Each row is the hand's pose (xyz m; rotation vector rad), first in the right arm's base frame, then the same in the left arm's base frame.
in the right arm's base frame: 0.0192 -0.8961 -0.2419 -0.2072 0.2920 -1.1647
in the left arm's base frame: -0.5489 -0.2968 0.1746 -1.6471 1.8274 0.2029
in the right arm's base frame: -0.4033 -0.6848 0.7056 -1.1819 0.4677 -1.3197
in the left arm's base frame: 0.2613 0.3690 0.0290 -2.3111 1.2204 1.0611
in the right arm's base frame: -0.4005 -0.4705 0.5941 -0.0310 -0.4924 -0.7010
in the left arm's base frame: 0.1112 0.4909 0.1739 -0.7396 1.5302 0.3249
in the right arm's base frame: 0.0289 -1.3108 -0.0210 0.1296 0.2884 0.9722
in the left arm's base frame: -0.2656 -0.5293 -0.1196 0.9384 2.6022 1.0096
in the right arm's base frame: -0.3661 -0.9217 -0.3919 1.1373 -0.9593 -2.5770
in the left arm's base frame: -0.3698 -0.4143 0.5292 -1.2542 -0.0700 -1.4436
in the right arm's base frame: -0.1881 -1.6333 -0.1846 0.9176 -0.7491 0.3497
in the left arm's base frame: -0.1026 -0.8981 0.0042 0.7536 1.6327 -0.1588
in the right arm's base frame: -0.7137 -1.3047 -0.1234 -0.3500 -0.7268 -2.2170
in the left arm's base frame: 0.1772 -0.6095 0.4800 -1.7923 0.2540 -0.2029
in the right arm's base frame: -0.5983 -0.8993 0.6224 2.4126 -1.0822 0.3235
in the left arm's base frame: 0.4206 0.1353 0.1336 1.2763 0.7242 -1.5327
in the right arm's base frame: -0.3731 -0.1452 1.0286 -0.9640 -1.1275 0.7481
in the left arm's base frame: 0.2480 0.9984 0.0359 0.4622 0.7452 1.7059
